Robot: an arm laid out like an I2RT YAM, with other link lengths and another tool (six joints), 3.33 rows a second.
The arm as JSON. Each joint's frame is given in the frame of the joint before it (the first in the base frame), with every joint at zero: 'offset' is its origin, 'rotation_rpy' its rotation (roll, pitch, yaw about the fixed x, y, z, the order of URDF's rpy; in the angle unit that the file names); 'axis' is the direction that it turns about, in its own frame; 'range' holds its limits. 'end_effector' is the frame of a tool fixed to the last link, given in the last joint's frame.
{
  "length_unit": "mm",
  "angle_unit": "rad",
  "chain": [
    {
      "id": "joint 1",
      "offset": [
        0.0,
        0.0,
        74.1
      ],
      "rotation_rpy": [
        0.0,
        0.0,
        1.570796
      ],
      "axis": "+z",
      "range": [
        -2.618,
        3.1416
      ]
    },
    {
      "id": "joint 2",
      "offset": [
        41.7,
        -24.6,
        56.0
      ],
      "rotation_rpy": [
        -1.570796,
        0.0,
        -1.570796
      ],
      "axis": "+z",
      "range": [
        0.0,
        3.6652
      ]
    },
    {
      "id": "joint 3",
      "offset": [
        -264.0,
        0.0,
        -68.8
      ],
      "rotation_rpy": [
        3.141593,
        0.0,
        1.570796
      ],
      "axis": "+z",
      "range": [
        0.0,
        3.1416
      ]
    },
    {
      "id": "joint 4",
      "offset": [
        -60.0,
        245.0,
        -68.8
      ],
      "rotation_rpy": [
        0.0,
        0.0,
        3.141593
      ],
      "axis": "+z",
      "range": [
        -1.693,
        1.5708
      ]
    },
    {
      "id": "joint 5",
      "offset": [
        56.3,
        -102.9,
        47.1
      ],
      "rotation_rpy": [
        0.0,
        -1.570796,
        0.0
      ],
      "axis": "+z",
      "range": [
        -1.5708,
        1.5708
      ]
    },
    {
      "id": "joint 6",
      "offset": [
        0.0,
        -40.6,
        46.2
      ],
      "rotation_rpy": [
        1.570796,
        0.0,
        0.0
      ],
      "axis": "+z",
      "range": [
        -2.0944,
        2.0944
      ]
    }
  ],
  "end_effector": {
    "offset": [
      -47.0,
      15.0,
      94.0
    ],
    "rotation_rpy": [
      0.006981,
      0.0,
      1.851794
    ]
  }
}
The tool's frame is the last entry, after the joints.
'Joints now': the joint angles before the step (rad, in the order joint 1, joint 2, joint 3, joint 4, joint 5, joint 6). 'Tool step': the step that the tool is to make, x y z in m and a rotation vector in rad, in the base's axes. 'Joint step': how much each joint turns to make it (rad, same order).
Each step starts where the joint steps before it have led.
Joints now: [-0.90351, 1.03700, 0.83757, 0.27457, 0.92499, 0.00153]
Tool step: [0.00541, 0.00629, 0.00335, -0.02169, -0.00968, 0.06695]
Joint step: [0.00001, -0.02760, -0.02142, 0.01687, -0.06719, -0.00001]
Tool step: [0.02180, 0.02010, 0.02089, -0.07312, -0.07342, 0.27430]
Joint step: [-0.03052, -0.06445, -0.01849, 0.01228, -0.30056, 0.06891]
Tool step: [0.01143, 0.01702, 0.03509, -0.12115, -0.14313, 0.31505]
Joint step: [-0.11059, 0.00158, -0.01056, 0.14080, -0.40362, 0.15352]
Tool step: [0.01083, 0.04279, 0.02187, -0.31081, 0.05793, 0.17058]
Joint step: [-0.00310, -0.00630, -0.08915, 0.32831, -0.24075, -0.11956]
